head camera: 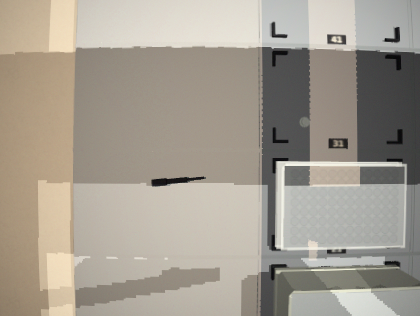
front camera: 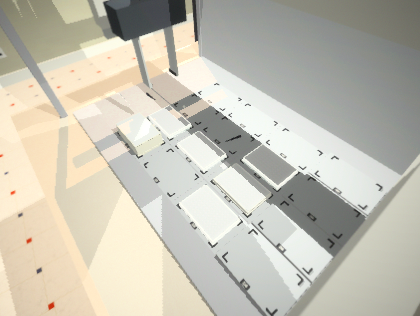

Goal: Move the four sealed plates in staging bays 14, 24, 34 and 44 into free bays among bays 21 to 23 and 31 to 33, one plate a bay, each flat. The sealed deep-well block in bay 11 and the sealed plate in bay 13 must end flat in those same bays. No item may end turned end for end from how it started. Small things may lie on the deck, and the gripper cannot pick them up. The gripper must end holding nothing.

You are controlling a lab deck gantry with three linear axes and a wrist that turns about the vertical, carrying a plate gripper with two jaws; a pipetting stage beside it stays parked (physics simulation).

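Places are measured from the robot's base along level axes (x ahead, y left, z up), in metres.
Where they show: gripper, fingertip midpoint: (front camera: 161,79); robot's base, link origin: (front camera: 118,133).
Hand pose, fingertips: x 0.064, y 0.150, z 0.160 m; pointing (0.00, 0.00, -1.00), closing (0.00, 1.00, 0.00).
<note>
Things, the pixels of their centre, and the offset from my fingertips. "pt": a spot on its surface instead.
- bay 21, surface spot: (head camera: 345,207) (front camera: 169,119) pt dy -0.001, dx +0.000, dz -0.146 m
- bay 22, surface spot: (front camera: 201,150) pt dy -0.004, dx +0.170, dz -0.146 m
- bay 23, surface spot: (front camera: 240,187) pt dy -0.006, dx +0.330, dz -0.145 m
- bay 33, surface spot: (front camera: 270,165) pt dy +0.103, dx +0.333, dz -0.145 m
- sealed plate, body centre: (front camera: 209,212) dy -0.107, dx +0.328, dz -0.153 m
- sealed deep-well block, body centre: (front camera: 139,133) dy -0.107, dx +0.000, dz -0.139 m
- dark tapered tool, body centre: (head camera: 178,180) (front camera: 150,96) dy +0.024, dx -0.161, dz -0.157 m
- similar dark tool, body centre: (front camera: 233,138) dy +0.104, dx +0.188, dz -0.157 m
- small round disc, body centre: (head camera: 304,121) dy +0.082, dx -0.035, dz -0.158 m
Sealed plates lie flat in bay 21 (front camera: 170,122) (head camera: 345,207), bay 22 (front camera: 201,150), bay 23 (front camera: 240,187) and bay 33 (front camera: 270,165). A sealed plate (front camera: 210,212) lies flat in bay 13. The sealed deep-well block (front camera: 140,135) (head camera: 350,302) sits flat in bay 11; its lower part is cut off in the head view. Bays 14, 24, 34 and 44 show bare deck in the front view. My gripper (front camera: 161,80) is open with nothing between its jaws, beyond the block and the bay 21 plate in the front view.
A dark tapered tool (head camera: 175,181) (front camera: 150,95) lies left of the bays. A similar dark tool (front camera: 233,138) lies in bay 32. A small round disc (head camera: 304,122) lies in bay 31. A grey wall stands behind the deck.
</note>
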